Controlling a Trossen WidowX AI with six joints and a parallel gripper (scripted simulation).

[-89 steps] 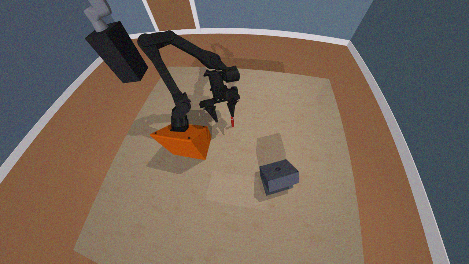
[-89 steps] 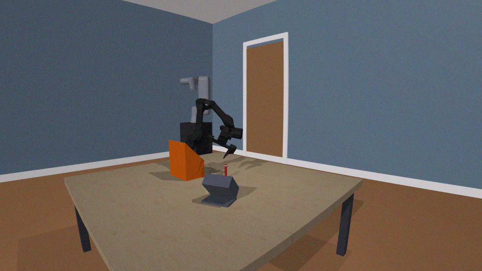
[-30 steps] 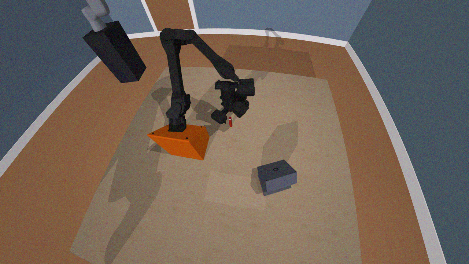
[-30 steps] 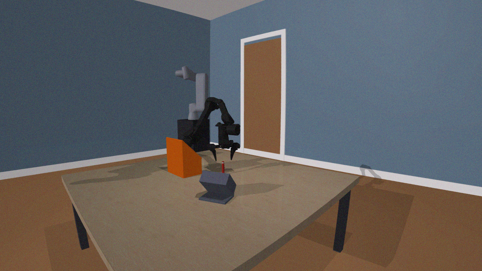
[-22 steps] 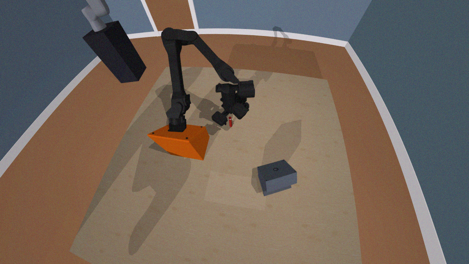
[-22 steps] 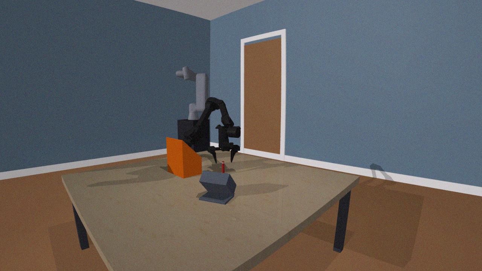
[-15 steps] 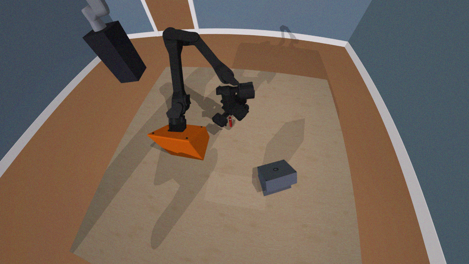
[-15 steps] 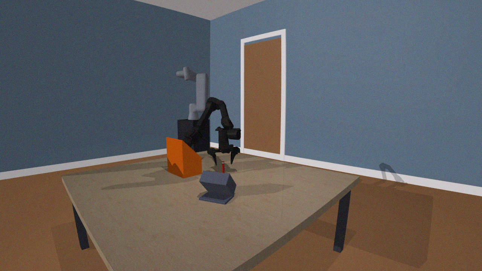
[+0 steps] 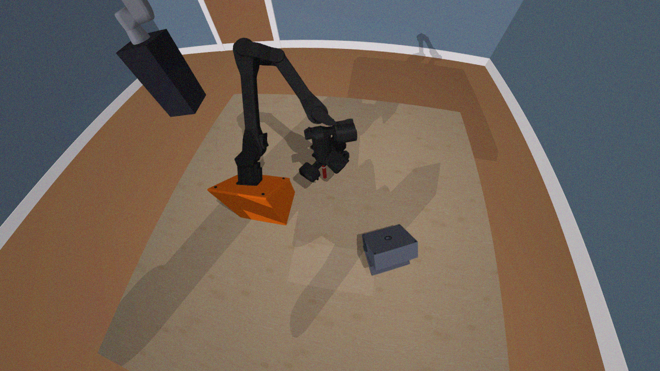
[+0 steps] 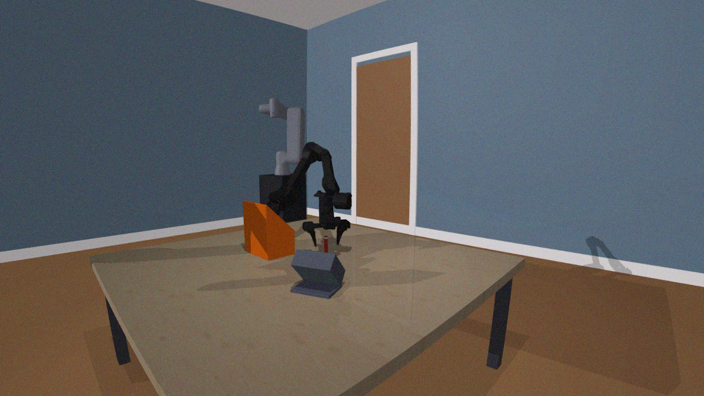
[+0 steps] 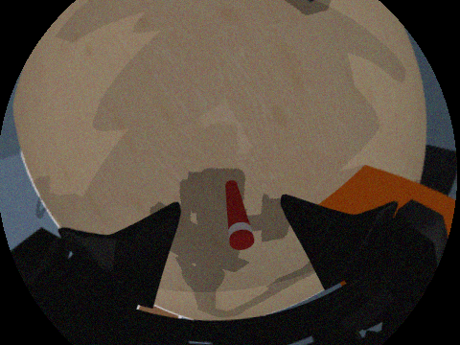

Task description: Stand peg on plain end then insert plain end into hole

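Now: gripper tip 280 mm to the left of the grey sloped panel, 200 mm short of it and 30 mm below it. Round my gripper tip: red peg (20 mm above).
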